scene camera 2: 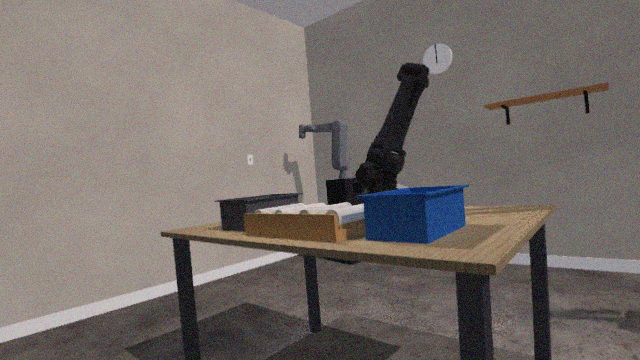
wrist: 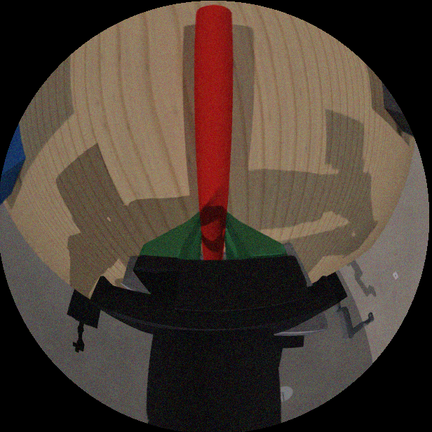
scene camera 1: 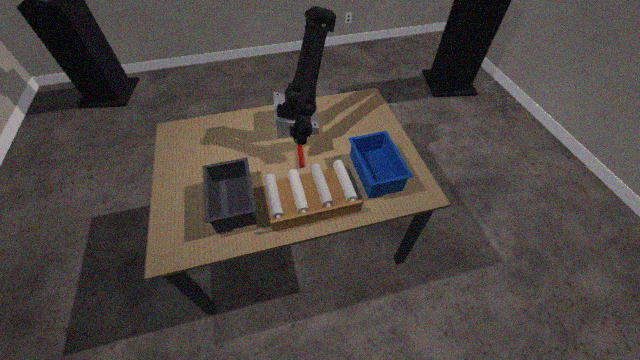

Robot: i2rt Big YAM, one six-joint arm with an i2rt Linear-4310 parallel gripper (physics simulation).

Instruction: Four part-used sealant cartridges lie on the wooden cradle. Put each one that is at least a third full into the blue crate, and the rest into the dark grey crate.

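Seen in the pictures: arm's base, origin of the base link: (scene camera 2: 385, 189) (scene camera 1: 288, 113).
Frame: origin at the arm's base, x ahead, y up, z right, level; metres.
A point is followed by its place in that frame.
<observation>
Four white cartridges (scene camera 1: 273, 195) @(x 0.509, y -0.019, z 0.069 m) (scene camera 1: 298, 190) @(x 0.490, y -0.018, z -0.039 m) (scene camera 1: 321, 185) @(x 0.469, y -0.020, z -0.142 m) (scene camera 1: 345, 180) @(x 0.450, y -0.017, z -0.251 m) lie side by side on the wooden cradle (scene camera 1: 315, 215) @(x 0.604, y -0.048, z -0.106 m) (scene camera 2: 292, 227) @(x 0.595, y -0.067, z -0.154 m); their fill does not show. The blue crate (scene camera 1: 387, 186) @(x 0.482, y -0.038, z -0.439 m) (scene camera 2: 395, 217) @(x 0.480, y -0.041, z -0.450 m) (wrist: 11, 160) stands beside the cradle, at the right in scene camera 1. The dark grey crate (scene camera 1: 235, 220) @(x 0.611, y -0.038, z 0.226 m) (scene camera 2: 232, 215) @(x 0.613, y -0.044, z 0.238 m) (wrist: 400, 107) stands on the cradle's other side. Both look empty in scene camera 1. My gripper (scene camera 1: 300, 142) @(x 0.123, y -0.102, z -0.049 m) (wrist: 212, 217), with green fingers, is shut on a red rod (scene camera 1: 301, 156) @(x 0.238, y -0.078, z -0.059 m) (wrist: 214, 100), behind the cradle and apart from the cartridges.
All stand on a wooden table (scene camera 1: 175, 150) @(x 0.129, y -0.103, z 0.596 m) (scene camera 2: 475, 257) @(x 0.526, y -0.103, z -0.678 m). The arm's base plate (scene camera 1: 283, 129) @(x 0.073, y -0.043, z 0.028 m) is behind the gripper. The crate walls rise on both sides of the cradle. Dark pillars (scene camera 1: 75, 55) (scene camera 1: 462, 45) stand on the floor beyond the table.
</observation>
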